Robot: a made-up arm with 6 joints.
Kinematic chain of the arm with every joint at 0, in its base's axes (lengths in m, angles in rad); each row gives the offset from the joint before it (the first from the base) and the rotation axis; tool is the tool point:
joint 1: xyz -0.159 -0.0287 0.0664 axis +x
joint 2: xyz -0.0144 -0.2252 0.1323 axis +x
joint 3: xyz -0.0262 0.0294 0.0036 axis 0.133 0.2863 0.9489
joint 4: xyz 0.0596 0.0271 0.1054 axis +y
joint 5: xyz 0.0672 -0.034 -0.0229 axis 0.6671 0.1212 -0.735
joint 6: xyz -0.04 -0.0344 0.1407 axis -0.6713 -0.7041 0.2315
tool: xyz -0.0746 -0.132 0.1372
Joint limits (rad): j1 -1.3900..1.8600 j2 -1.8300..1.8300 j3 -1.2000..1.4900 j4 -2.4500..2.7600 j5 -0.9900..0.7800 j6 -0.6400..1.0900
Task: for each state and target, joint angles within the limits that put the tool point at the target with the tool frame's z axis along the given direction. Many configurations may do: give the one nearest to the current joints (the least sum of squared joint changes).
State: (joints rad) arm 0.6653 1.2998 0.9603 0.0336 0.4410 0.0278
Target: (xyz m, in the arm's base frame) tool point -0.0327 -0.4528 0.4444 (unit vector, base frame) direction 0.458 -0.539 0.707
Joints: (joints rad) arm -0.2144 0.5296 0.8306 0.0419 0.7376 0.1258
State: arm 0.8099 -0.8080 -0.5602 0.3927 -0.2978 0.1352
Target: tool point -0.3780 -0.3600 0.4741 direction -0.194 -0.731 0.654
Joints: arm 0.2248 -0.4583 -1.1959 0.8741 0.1001 -0.6400
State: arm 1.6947 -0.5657 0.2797 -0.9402 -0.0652 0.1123
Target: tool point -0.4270 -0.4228 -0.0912 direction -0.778 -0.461 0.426
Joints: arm 1.3942 -0.4286 -0.3323 -0.9105 0.0854 -0.1664
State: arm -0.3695 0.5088 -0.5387 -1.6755 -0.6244 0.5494
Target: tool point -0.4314 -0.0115 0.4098 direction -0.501 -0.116 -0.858
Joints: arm -0.9859 0.4914 -0.1225 -1.2353 -0.7149 1.0405
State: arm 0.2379 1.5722 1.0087 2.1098 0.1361 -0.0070
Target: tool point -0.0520 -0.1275 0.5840 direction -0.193 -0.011 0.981
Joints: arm -0.1862 1.6093 1.4695 1.9938 -0.4224 0.5216
